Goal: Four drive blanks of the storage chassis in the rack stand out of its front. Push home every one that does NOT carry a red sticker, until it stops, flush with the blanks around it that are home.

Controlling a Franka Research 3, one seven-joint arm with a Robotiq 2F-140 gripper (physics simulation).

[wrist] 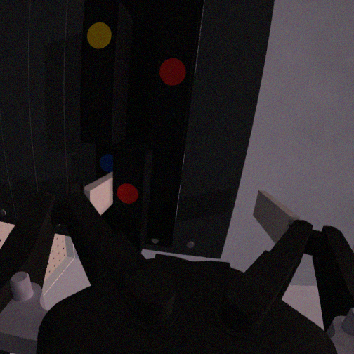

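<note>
The dark chassis front fills the upper left and middle of the wrist view. A blank with a yellow sticker [97, 75] stands out, its right side face showing. Below it, a blank with a red sticker [130, 170] also stands out, its side face showing. A blank with a blue sticker [105, 151] is partly hidden behind that blank and my left fingertip. Another blank with a red sticker [160, 110] is at upper middle; how far it stands out is hard to tell. My gripper [187, 193] is open and empty, its left fingertip overlapping the lower blanks in view, its right one beyond the chassis edge.
A dark side panel [227, 110] borders the blanks on the right, with a pale grey surface [310, 100] beyond it. A light perforated part [59, 255] shows at lower left behind the finger linkage. Small round screw heads [190, 244] sit along the chassis's near edge.
</note>
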